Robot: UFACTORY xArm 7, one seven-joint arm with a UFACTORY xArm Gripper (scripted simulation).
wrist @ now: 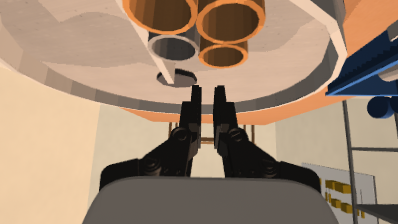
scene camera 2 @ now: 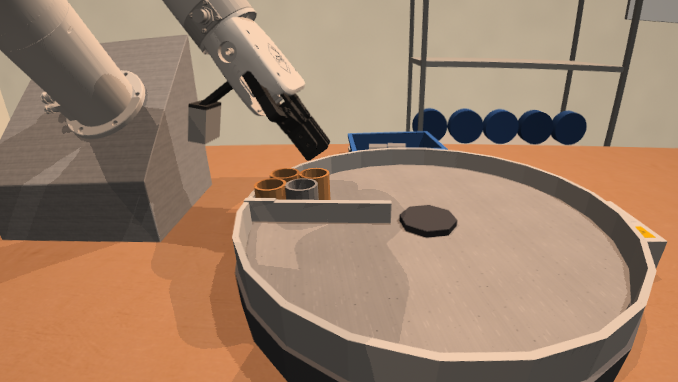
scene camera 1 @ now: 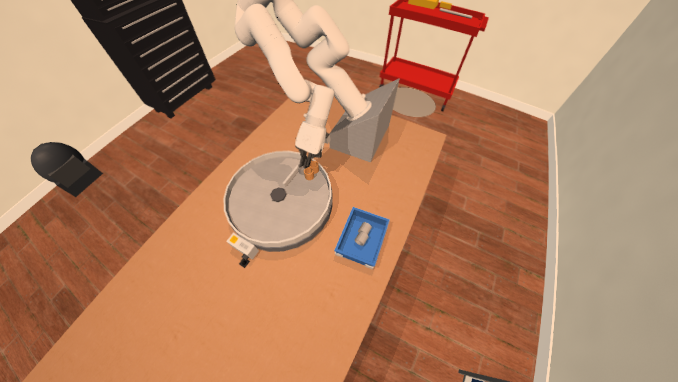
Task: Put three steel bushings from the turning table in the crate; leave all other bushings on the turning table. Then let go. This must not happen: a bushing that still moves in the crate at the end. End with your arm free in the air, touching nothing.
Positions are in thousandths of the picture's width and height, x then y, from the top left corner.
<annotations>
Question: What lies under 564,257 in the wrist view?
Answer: An orange bushing.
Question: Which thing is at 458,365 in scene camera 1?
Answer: My gripper.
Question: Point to a crate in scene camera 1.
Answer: At 546,658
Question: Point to a crate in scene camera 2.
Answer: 616,365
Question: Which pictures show my gripper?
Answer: The wrist view, scene camera 2 and scene camera 1: all of them.
</annotations>
